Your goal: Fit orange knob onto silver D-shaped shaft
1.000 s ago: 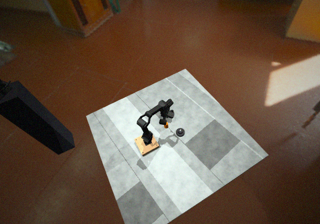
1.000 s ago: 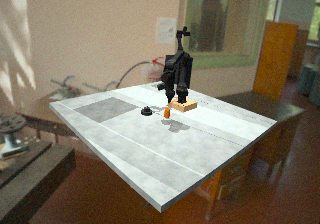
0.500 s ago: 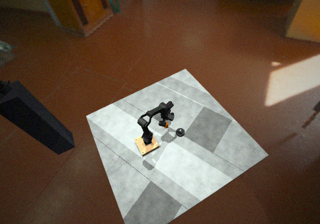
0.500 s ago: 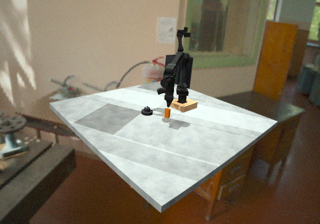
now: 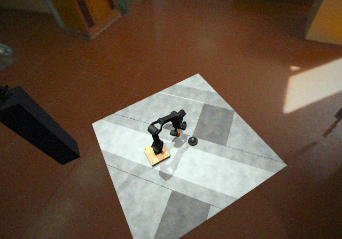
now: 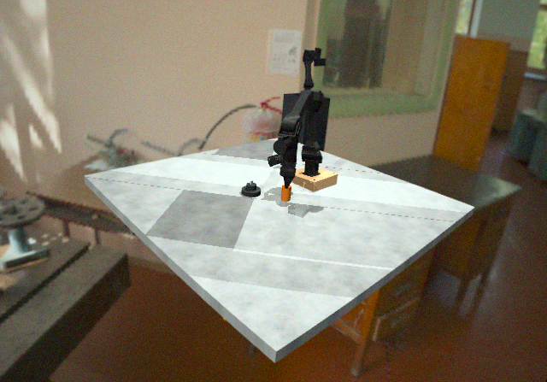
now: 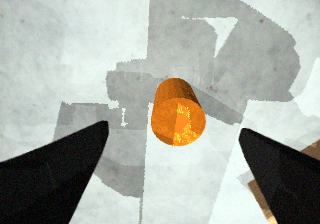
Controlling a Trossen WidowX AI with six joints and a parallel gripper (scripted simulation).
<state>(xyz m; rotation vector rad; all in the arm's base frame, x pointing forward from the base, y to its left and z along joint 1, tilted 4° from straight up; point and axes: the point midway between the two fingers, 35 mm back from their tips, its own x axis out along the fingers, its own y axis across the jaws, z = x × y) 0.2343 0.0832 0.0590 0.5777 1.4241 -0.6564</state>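
Now: the orange knob 30 mm below my gripper tip. Also, from my gripper tip: dark round pedestal 80 mm ahead, 130 mm to the right, 40 mm below.
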